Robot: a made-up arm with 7 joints.
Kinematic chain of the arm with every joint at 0, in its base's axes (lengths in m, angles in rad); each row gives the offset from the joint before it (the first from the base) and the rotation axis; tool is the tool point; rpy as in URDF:
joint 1: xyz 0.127 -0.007 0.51 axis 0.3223 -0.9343 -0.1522
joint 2: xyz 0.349 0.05 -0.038 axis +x
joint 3: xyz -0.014 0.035 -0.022 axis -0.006 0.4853 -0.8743
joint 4: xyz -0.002 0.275 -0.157 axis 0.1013 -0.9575 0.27
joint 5: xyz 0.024 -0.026 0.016 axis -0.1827 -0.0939 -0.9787
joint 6: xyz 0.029 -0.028 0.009 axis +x
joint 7: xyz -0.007 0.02 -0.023 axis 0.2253 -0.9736 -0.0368
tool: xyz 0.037 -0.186 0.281 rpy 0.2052 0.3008 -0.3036
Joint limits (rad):
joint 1: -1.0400..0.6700
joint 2: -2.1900..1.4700
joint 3: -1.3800..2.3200
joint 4: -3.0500..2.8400
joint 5: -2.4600..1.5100
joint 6: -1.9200..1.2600
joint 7: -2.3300..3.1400
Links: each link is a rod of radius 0.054 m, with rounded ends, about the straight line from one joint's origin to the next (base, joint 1, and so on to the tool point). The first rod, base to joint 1, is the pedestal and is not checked.
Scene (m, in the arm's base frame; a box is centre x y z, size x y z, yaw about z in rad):
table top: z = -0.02
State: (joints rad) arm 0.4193 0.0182 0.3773 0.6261 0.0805 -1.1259 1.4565
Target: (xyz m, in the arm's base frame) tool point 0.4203 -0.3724 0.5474
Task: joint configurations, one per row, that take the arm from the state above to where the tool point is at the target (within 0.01 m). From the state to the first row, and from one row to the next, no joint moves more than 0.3 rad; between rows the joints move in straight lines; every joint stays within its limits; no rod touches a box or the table.
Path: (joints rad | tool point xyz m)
1: 0.4611 -0.2440 0.3229 0.7222 0.1245 -1.0260 1.5554 | 0.2968 0.1857 0.3950
2: 0.5029 -0.5062 0.2685 0.8184 0.1685 -0.9261 1.6544 | 0.3335 0.0778 0.3337
3: 0.5447 -0.7684 0.2141 0.9145 0.2125 -0.8262 1.7533 | 0.3685 -0.0506 0.3211
4: 0.5864 -1.0306 0.1597 1.0107 0.2566 -0.7263 1.8523 | 0.3955 -0.1798 0.3588
5: 0.6282 -1.2928 0.1053 1.1068 0.3006 -0.6264 1.9512 | 0.4121 -0.2913 0.4392
6: 0.6700 -1.5550 0.0509 1.2030 0.3446 -0.5265 2.0502 | 0.4203 -0.3724 0.5474

